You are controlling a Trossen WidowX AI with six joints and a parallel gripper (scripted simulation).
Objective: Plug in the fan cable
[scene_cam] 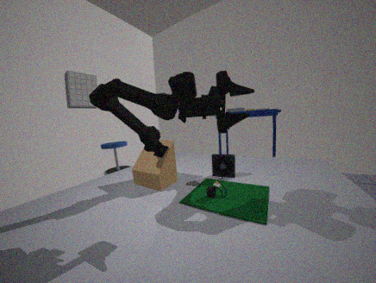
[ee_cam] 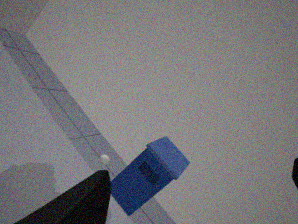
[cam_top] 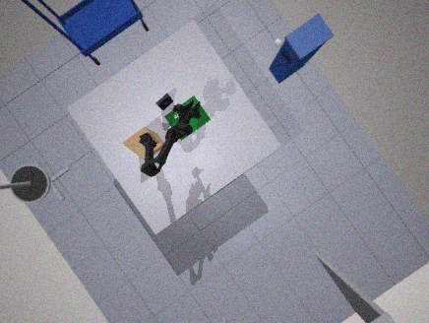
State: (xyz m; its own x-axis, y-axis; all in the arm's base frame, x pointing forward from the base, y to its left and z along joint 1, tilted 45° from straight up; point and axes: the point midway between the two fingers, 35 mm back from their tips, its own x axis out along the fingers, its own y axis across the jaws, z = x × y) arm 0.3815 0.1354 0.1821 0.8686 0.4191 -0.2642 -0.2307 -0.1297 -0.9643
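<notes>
Now: gripper tip 32 cm above the black fan plug, 15 cm past it and 1 cm to the right of it. From my gripper tip the other things lie so: green board: 36 cm below, 10 cm behind, 5 cm to the left; fan header: 34 cm below, 18 cm behind, 10 cm to the left.
</notes>
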